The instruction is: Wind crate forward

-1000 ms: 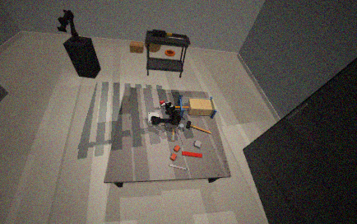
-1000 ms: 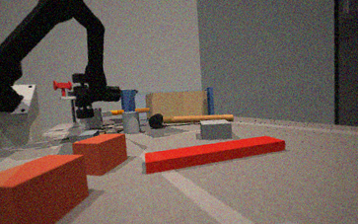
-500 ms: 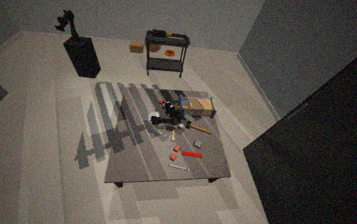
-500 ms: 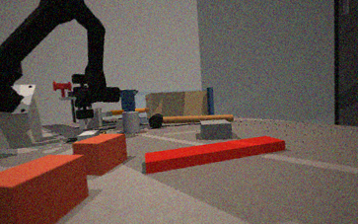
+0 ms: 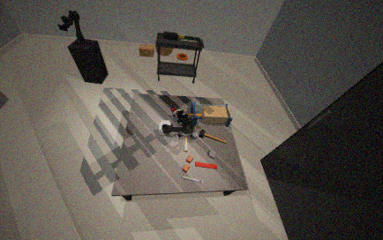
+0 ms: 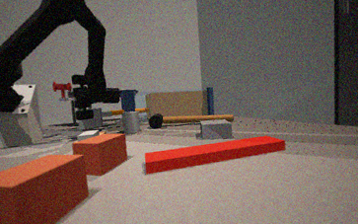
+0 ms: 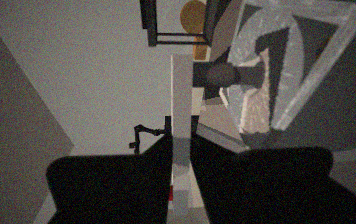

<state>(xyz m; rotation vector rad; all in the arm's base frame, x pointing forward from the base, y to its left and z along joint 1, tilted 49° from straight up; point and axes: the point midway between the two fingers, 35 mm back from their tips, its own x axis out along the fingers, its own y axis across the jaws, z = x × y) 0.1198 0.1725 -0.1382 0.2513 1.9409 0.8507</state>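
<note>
The winch handle is 1 cm behind my gripper tip, 1 cm to the right of it and 1 cm above it. Also, from my gripper tip: red knob 4 cm behind, 3 cm to the right, 4 cm above; grey winch 3 cm ahead, 1 cm to the left, 11 cm below; blue frame 20 cm ahead, 4 cm to the left, 3 cm below.
</note>
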